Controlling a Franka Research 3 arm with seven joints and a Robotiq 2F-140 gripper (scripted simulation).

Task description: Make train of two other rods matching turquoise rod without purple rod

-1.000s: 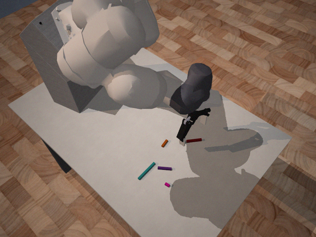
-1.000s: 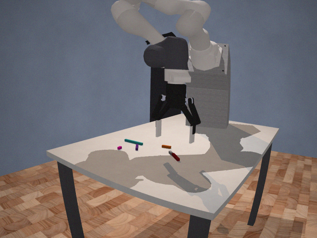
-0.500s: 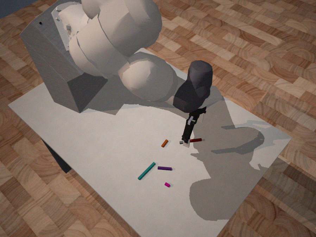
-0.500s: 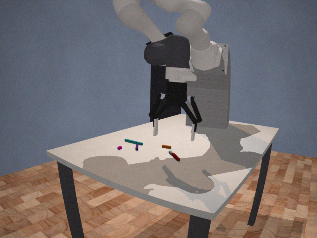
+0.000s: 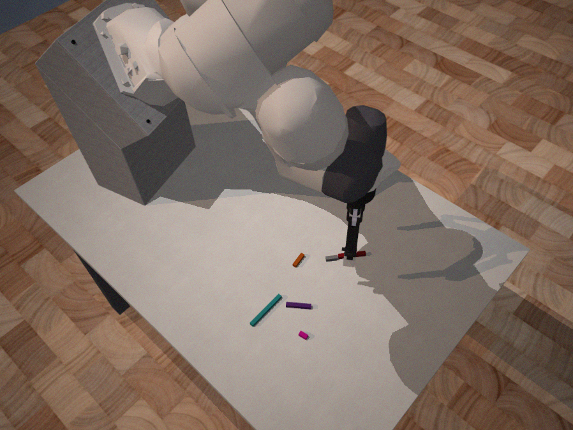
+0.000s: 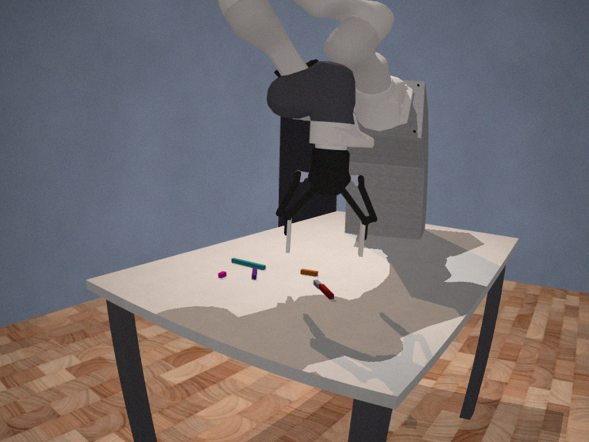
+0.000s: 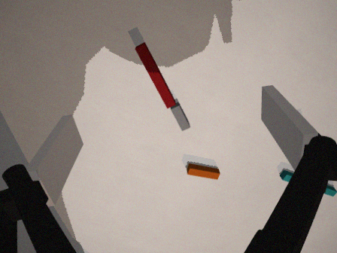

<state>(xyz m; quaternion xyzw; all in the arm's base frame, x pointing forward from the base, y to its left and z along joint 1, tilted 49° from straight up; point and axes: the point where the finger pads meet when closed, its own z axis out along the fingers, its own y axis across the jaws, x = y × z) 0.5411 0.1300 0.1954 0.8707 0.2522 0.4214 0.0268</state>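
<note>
Right now the red rod is 90 mm below my hand and 10 mm to the left of it. Round my hand: purple rod (190 mm to the right, 90 mm below, 20 mm ahead); then grey rod (90 mm below, 40 mm to the right, 30 mm behind); then orange rod (100 mm to the right, 90 mm below, 80 mm behind).
</note>
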